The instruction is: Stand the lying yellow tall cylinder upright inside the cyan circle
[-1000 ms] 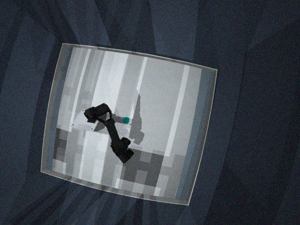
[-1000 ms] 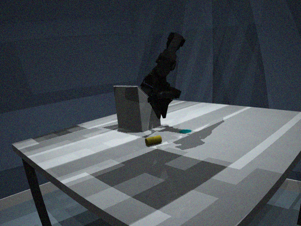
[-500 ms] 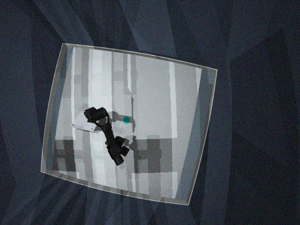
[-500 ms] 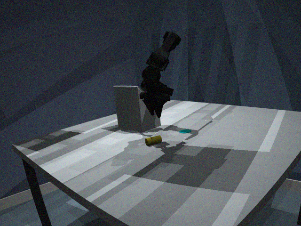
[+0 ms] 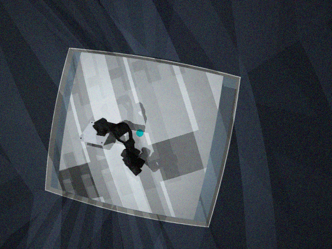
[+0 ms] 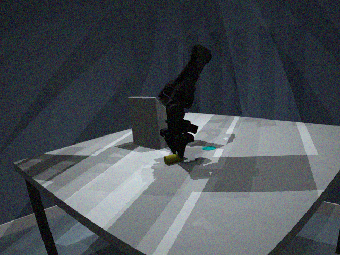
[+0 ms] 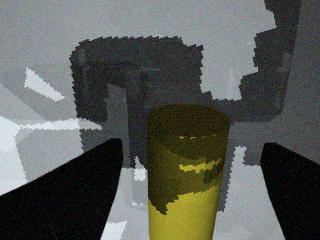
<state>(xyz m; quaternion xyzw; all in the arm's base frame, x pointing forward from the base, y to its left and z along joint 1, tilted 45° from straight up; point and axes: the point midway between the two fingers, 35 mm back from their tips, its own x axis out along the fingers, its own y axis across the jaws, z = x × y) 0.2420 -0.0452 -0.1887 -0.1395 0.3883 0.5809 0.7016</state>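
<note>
The cyan circle is 1 cm ahead of my gripper tip, 19 cm to the left of it and 2 cm below it. Round my gripper tip: yellow tall cylinder (1 cm behind, 2 cm to the right).
</note>
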